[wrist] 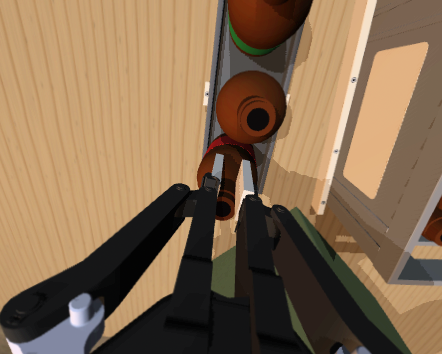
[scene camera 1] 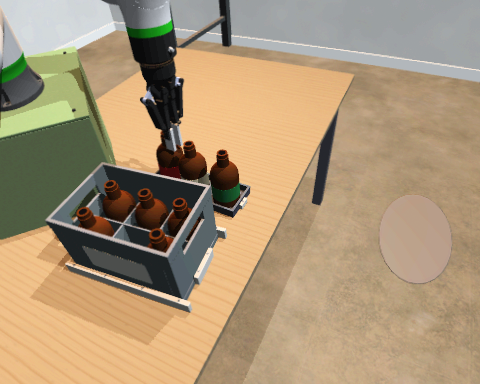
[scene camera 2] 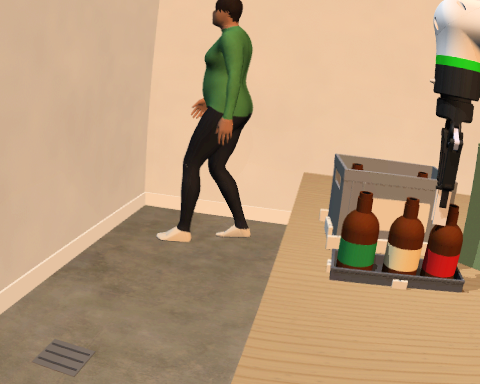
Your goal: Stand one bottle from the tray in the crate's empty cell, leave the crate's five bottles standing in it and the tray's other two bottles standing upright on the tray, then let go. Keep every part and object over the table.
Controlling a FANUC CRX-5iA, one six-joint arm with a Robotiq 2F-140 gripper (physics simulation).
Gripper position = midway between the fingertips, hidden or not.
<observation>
In view: the gripper (scene camera 1: 175, 146), a green-label bottle (scene camera 2: 360, 230), a cream-label bottle (scene camera 2: 406, 235), a red-label bottle (scene camera 1: 168, 160) and a green-label bottle (scene camera 1: 118, 204).
The red-label bottle shows as well in the wrist view (wrist: 234, 152). The gripper also shows in the wrist view (wrist: 229, 169) and in scene camera 2 (scene camera 2: 438, 222).
</observation>
